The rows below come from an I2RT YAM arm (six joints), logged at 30 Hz.
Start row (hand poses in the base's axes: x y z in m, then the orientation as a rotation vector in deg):
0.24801 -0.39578 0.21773 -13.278 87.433 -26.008
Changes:
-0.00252 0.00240 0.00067 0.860 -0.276 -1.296
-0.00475 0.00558 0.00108 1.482 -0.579 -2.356
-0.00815 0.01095 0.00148 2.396 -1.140 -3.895
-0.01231 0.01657 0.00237 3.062 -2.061 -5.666
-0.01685 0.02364 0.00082 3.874 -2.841 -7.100
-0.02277 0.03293 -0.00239 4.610 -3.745 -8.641
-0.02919 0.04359 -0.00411 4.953 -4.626 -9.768
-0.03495 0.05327 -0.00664 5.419 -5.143 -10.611
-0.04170 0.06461 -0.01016 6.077 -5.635 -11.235
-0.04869 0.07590 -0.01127 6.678 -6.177 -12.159
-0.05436 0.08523 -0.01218 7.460 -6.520 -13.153
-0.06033 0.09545 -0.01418 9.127 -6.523 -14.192
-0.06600 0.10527 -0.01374 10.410 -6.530 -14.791
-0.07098 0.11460 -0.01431 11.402 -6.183 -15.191
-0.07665 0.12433 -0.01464 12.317 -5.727 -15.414
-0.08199 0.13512 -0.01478 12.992 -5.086 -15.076
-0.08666 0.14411 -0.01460 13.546 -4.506 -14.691
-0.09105 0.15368 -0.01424 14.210 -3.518 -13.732
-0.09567 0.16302 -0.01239 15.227 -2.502 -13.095
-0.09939 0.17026 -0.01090 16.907 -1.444 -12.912
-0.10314 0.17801 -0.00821 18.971 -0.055 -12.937
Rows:
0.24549 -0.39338 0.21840 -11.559 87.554 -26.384
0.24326 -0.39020 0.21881 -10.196 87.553 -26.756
0.23986 -0.38483 0.21921 -8.177 87.421 -27.290
0.23570 -0.37921 0.22010 -6.088 86.908 -28.210
0.23116 -0.37214 0.21855 -4.178 86.492 -28.738
0.22524 -0.36285 0.21534 -2.218 85.940 -29.408
0.21882 -0.35219 0.21362 -0.887 85.274 -30.053
0.21306 -0.34251 0.21109 0.237 84.947 -30.365
0.20631 -0.33117 0.20757 1.334 84.646 -30.355
0.19932 -0.31988 0.20646 2.627 84.316 -30.621
0.19365 -0.31055 0.20555 4.068 84.213 -30.790
0.18768 -0.30033 0.20355 6.152 84.579 -30.290
0.18201 -0.29051 0.20399 7.603 84.824 -29.748
0.17703 -0.28118 0.20342 8.604 85.350 -29.265
0.17136 -0.27145 0.20309 9.388 85.952 -28.701
0.16602 -0.26066 0.20295 9.516 86.645 -27.885
0.16135 -0.25167 0.20313 9.527 87.254 -27.128
0.15696 -0.24210 0.20349 9.095 88.217 -25.820
0.15234 -0.23276 0.20534 9.182 89.278 -24.473
0.14862 -0.22552 0.20683 10.132 90.501 -22.939
0.14487 -0.21777 0.20952 11.484 92.100 -21.227

